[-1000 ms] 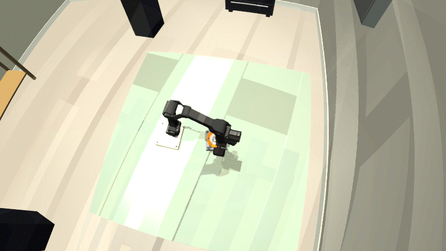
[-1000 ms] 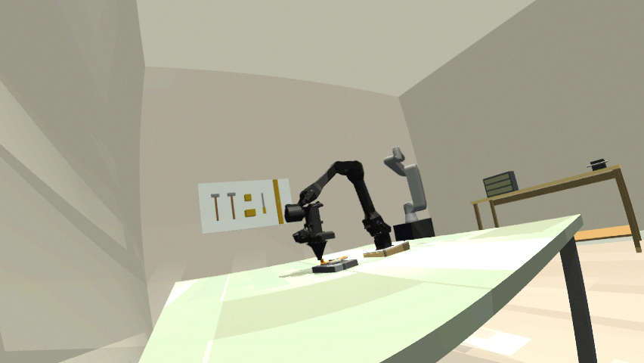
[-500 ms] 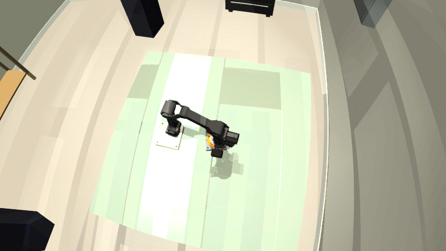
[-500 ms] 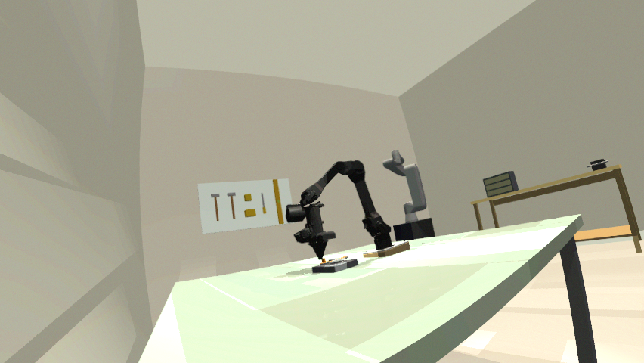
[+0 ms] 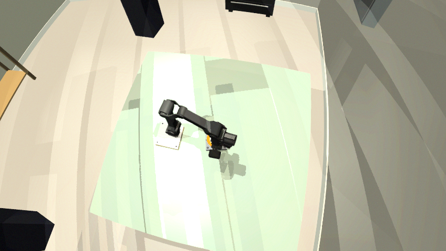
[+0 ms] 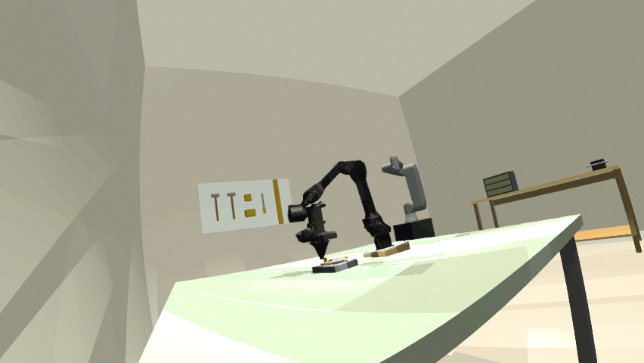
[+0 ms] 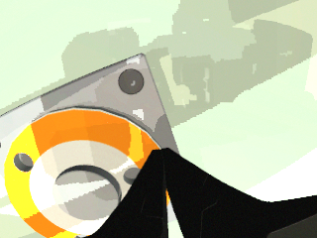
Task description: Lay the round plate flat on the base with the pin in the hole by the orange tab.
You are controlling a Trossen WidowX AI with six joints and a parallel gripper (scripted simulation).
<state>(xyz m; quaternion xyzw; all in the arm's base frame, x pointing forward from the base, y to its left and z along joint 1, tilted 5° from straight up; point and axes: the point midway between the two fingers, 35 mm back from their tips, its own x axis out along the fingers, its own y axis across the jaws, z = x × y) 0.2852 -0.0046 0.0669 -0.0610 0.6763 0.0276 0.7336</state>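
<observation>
The round plate is 2 cm behind my gripper tip, 2 cm to the left of it and 1 cm below it. The rest, counted from my gripper tip: base (3 cm behind, 4 cm to the left, 2 cm below).
</observation>
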